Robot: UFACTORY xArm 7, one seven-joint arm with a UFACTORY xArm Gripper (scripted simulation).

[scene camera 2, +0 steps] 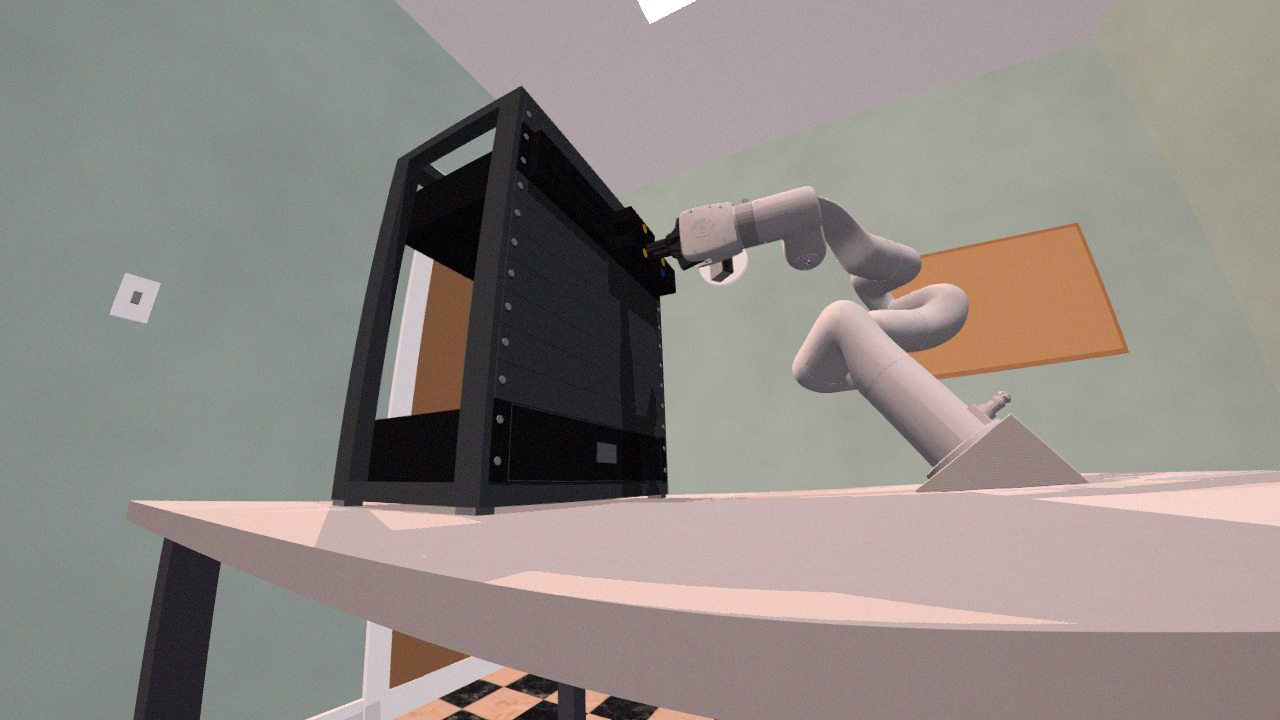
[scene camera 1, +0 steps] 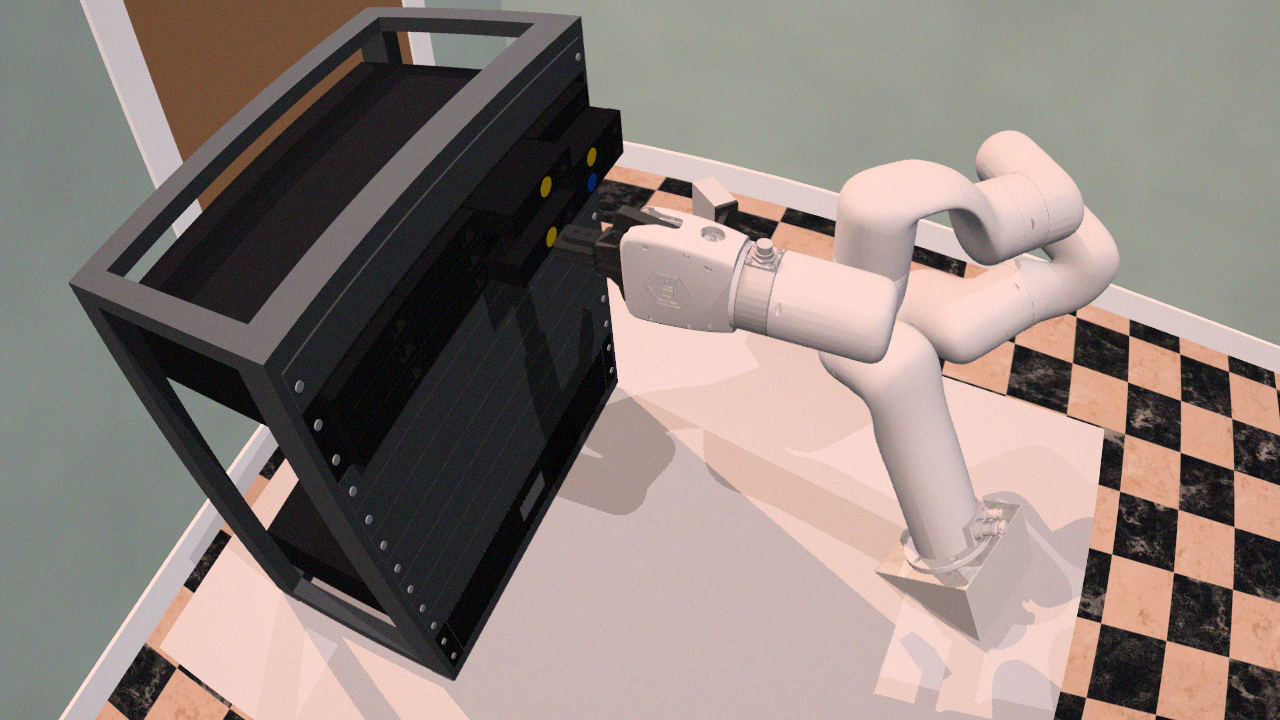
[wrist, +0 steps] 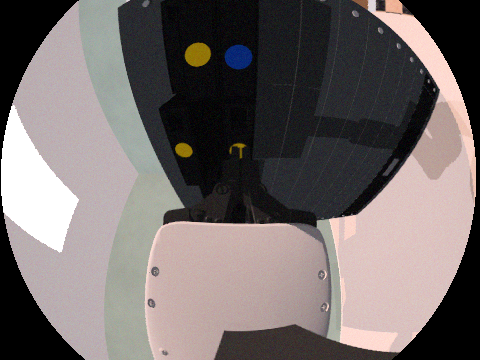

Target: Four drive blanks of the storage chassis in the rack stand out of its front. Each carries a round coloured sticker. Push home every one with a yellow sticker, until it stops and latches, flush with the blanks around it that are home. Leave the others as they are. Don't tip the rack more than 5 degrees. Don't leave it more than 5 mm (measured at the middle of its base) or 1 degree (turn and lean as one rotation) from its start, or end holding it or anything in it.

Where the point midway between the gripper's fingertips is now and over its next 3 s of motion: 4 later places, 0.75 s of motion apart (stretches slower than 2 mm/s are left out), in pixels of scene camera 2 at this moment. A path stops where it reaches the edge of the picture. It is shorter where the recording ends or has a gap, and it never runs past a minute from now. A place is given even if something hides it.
My gripper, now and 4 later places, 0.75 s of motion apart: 649,252; 643,253; 638,254; 633,255; 631,256
